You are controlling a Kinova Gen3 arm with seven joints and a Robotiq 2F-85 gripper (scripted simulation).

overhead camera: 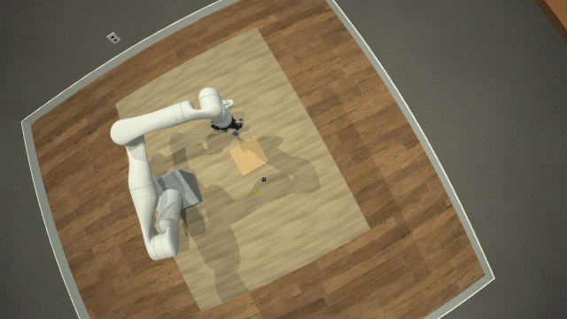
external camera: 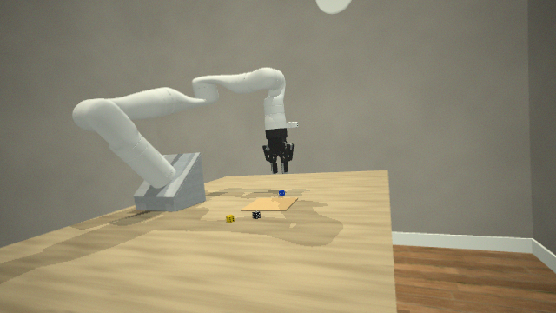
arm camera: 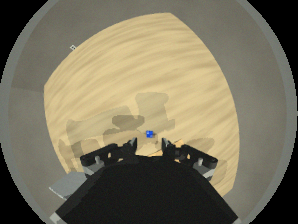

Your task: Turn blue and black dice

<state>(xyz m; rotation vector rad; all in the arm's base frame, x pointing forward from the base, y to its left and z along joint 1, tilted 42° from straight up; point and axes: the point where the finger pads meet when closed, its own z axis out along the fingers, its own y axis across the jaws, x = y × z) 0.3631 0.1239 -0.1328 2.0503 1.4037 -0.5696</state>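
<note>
Now: the blue die 9 cm below my hand. From my hand the other things lie so: black die 26 cm to the right, 9 cm below, 4 cm ahead; then tan mat 13 cm to the right, 9 cm below, 2 cm ahead; then yellow die 30 cm to the right, 9 cm below, 1 cm behind.
</note>
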